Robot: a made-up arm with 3 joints. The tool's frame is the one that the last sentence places. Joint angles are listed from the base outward.
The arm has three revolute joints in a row. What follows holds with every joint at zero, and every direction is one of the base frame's.
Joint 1 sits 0.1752 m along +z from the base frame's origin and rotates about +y.
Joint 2 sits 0.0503 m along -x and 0.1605 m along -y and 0.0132 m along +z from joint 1 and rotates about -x.
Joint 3 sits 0.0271 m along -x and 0.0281 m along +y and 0.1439 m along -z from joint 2 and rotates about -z.
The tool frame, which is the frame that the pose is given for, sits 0.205 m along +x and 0.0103 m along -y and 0.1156 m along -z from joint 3; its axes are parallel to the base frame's.
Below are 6 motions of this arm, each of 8 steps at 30 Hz.
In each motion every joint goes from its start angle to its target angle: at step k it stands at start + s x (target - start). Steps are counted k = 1, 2, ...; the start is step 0. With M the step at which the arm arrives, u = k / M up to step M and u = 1 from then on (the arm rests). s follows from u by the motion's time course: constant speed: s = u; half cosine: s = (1 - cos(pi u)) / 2; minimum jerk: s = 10 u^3 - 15 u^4 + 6 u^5.
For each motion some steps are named. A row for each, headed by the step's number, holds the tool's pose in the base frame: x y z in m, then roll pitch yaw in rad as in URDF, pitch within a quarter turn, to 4 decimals.
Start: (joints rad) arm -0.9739 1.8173 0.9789
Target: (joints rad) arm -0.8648 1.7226 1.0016
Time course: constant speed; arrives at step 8
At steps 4, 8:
4: -0.1514 -0.3854 0.3239 1.9110 -1.2030 2.6635
8: -0.1370 -0.3943 0.3241 1.8915 -1.2543 2.7199

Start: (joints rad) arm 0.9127 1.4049 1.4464
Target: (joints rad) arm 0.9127 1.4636 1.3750
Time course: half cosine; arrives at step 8
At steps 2, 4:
2: 0.0794 -0.4444 0.3125 -1.4605 -0.5146 -0.1793
4: 0.0868 -0.4415 0.3117 -1.4762 -0.4916 -0.1530

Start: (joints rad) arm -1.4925 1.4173 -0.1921
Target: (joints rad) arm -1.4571 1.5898 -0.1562
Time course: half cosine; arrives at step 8
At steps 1, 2, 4, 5, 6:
1: 0.0908 -0.4089 0.2942 -1.5271 -1.3010 0.1043
2: 0.0858 -0.4107 0.2944 -1.5308 -1.3009 0.0892
4: 0.0694 -0.4158 0.2954 -1.5466 -1.3008 0.0437
5: 0.0605 -0.4181 0.2961 -1.5576 -1.3008 0.0214
6: 0.0528 -0.4197 0.2968 -1.5683 -1.3008 0.0038

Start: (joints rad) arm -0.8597 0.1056 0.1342
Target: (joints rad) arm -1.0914 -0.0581 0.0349
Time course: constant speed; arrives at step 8
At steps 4, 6, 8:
4: 0.2745 -0.1661 0.1415 0.1007 -0.9723 -0.1504
6: 0.2763 -0.1505 0.1580 0.1168 -1.0295 -0.1161
8: 0.2762 -0.1348 0.1749 0.1247 -1.0882 -0.0751

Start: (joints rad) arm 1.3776 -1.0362 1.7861
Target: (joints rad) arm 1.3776 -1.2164 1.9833
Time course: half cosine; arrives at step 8
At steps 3, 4, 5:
3: -0.2768 -0.0069 0.2670 -1.4817 -0.1039 -2.6795
4: -0.2705 0.0034 0.2756 -1.4873 -0.1386 -2.7159
5: -0.2636 0.0134 0.2843 -1.4930 -0.1736 -2.7519

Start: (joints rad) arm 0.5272 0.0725 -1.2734
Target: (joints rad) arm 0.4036 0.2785 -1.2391
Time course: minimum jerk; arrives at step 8
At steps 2, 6, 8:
2: -0.1367 0.0351 -0.0529 0.4750 0.2257 1.3494
6: -0.1201 -0.0149 -0.0925 0.3350 0.3582 1.3585
8: -0.1172 -0.0217 -0.0970 0.3159 0.3757 1.3570

